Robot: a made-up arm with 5 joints.
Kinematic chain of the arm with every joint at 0, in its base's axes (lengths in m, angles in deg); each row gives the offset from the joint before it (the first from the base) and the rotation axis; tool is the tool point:
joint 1: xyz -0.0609 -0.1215 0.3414 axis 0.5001 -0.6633 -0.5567
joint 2: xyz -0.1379 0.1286 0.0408 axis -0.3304 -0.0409 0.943
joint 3: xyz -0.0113 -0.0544 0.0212 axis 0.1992 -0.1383 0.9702
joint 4: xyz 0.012 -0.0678 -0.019 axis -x
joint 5: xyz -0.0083 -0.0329 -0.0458 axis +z
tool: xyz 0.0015 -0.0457 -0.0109
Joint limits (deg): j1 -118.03..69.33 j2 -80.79..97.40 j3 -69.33..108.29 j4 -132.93..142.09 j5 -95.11..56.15
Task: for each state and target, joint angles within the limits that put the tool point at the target. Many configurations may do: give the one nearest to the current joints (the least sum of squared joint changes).
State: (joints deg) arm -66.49 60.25 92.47 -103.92 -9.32
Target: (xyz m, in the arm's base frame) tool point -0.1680 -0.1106 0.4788
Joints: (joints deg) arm -91.41 32.30 100.79 -114.07 5.13
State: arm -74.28 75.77 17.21 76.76 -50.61
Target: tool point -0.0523 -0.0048 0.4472
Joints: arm -57.97 49.62 38.67 121.32 -59.45
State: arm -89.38 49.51 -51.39 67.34 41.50
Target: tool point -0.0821 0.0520 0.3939
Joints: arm -104.03 56.84 -17.29 116.79 54.16
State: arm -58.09 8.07 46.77 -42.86 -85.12
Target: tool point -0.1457 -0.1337 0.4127
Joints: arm -65.69 27.85 51.24 -63.62 -95.11
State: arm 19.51 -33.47 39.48 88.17 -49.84
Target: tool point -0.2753 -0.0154 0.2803
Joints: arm 52.26 -45.96 36.65 106.77 -50.11
